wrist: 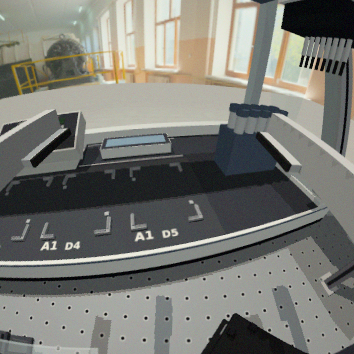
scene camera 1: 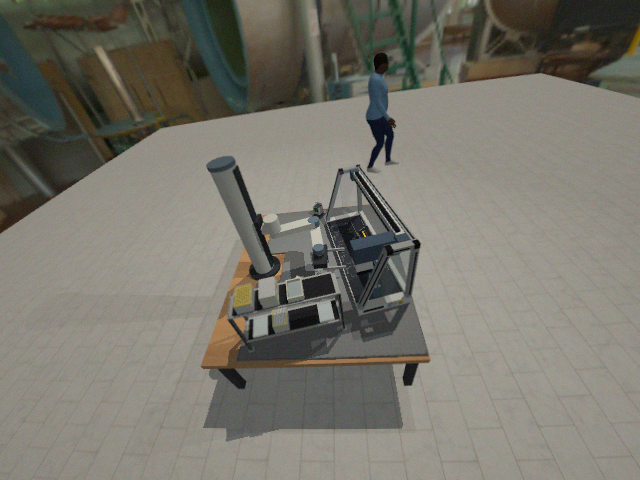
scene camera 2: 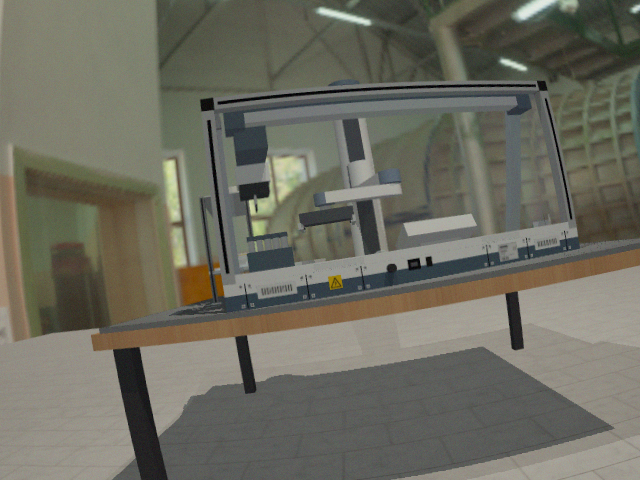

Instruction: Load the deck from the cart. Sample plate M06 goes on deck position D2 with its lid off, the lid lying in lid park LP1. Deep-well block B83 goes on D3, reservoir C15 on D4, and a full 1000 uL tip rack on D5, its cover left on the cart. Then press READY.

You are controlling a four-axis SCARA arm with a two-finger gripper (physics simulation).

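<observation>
My gripper [scene camera 1: 343, 258] [scene camera 2: 327, 225] [wrist: 161, 118] is open and empty, its fingers spread wide above the deck [wrist: 165, 202]. In the wrist view, the D4 and D5 labels and corner brackets show on the deck's near side, and no labware stands on these two positions. In scene camera 1, the cart's upper shelf holds a yellow-topped rack [scene camera 1: 242, 296], a tall pale block [scene camera 1: 267, 290] and a plate with a pale bluish top [scene camera 1: 294, 289]. The lower shelf holds a pale plate [scene camera 1: 260, 326], a gridded rack [scene camera 1: 279, 318] and another pale plate [scene camera 1: 326, 311]. Their codes are unreadable.
A dark blue rack of capped tubes [wrist: 245, 150] [scene camera 2: 270, 258] stands at the deck's right end in the wrist view. A low blue-topped tray [wrist: 136, 145] lies at the back. The gantry's pipetting head [scene camera 1: 369, 246] [scene camera 2: 250, 147] hangs over the deck. A person [scene camera 1: 378, 103] stands beyond the table.
</observation>
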